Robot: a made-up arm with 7 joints.
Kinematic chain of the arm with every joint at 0, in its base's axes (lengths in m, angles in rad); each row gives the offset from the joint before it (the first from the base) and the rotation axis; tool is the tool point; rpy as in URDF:
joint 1: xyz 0 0 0.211 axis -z
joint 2: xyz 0 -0.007 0.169 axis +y
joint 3: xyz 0 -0.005 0.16 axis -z
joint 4: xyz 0 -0.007 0.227 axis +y
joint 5: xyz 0 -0.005 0.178 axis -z
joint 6: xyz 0 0 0.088 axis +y
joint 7: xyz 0 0 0.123 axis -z
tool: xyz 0 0 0 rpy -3.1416 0 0
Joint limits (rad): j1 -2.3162..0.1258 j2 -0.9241..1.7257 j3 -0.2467..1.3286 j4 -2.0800..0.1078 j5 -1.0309..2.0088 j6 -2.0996..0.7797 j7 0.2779..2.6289
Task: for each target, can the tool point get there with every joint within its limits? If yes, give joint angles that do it. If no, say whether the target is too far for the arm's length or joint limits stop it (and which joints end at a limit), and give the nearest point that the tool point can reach.
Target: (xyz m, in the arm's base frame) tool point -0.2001 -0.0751 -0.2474
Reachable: no: joint limits stop it (at a limit: joint 2, joint 4) | nearest point -0.2987 -0.1121 0.2294 | short by 0.488 m
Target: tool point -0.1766 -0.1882 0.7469
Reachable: yes | joints -1.9701 -0.0352 0.9791 -1.2594 0.6644 -1.7882 1.4034
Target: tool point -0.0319 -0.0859 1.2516
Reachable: no: too far | nearest point -0.0283 -0.0761 1.1522 | short by 0.100 m
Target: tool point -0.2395 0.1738 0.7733
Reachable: yes | joints -1.6843 0.9238 1.0672 -1.1429 -0.3860 -1.5189 0.8504
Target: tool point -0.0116 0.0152 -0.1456
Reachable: no: joint limits stop it (at a limit: joint 1, joint 2, joint 4) | nearest point -0.2741 0.0390 0.2476 | short by 0.473 m
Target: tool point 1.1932 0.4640 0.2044
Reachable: no: too far | nearest point 0.7169 0.2788 0.2745 | short by 0.516 m
